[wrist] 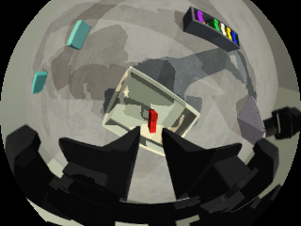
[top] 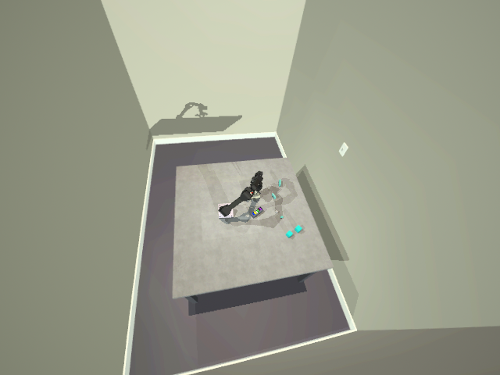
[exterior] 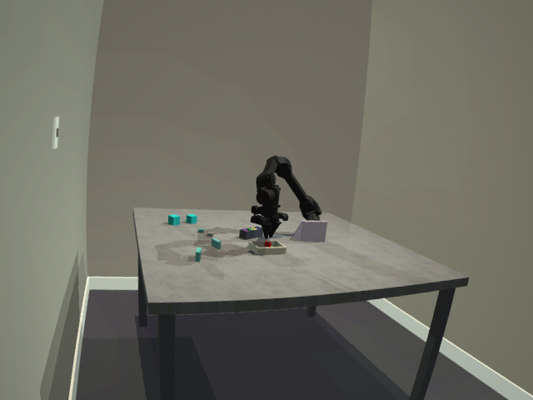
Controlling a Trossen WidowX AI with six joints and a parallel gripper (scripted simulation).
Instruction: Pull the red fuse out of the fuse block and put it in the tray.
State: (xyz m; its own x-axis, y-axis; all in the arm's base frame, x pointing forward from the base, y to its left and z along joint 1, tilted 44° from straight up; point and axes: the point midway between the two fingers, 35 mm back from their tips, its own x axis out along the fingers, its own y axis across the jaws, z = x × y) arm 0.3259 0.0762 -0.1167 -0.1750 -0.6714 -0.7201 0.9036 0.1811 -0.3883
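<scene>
My gripper tip is now 1 cm past the red fuse and 3 cm above it. Also, from my gripper tip: beige tray: 5 cm below.
</scene>
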